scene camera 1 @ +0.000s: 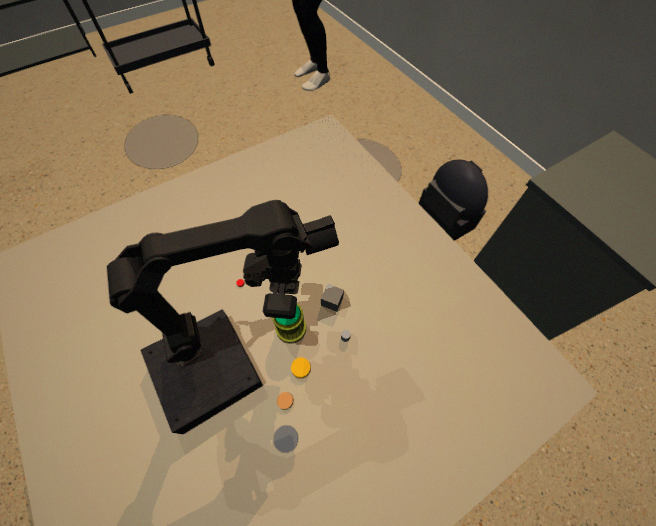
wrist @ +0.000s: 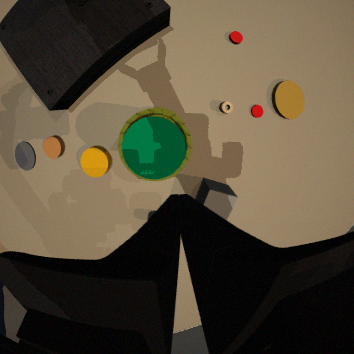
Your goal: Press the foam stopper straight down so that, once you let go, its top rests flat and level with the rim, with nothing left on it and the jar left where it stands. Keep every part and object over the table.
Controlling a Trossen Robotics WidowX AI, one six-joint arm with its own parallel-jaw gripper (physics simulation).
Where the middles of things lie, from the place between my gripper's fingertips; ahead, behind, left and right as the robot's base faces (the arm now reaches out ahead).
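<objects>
Grey block (wrist: 219, 197): 12 cm ahead of my hand, 1 cm to the right of it and 19 cm below it. Yellow disc (wrist: 95, 160): 6 cm behind my hand, 11 cm to the right of it, 20 cm below it. Olive ribbed jar (scene camera 1: 290, 331): my hand is 2 cm past it, 1 cm to the left of it and 15 cm above it.
</objects>
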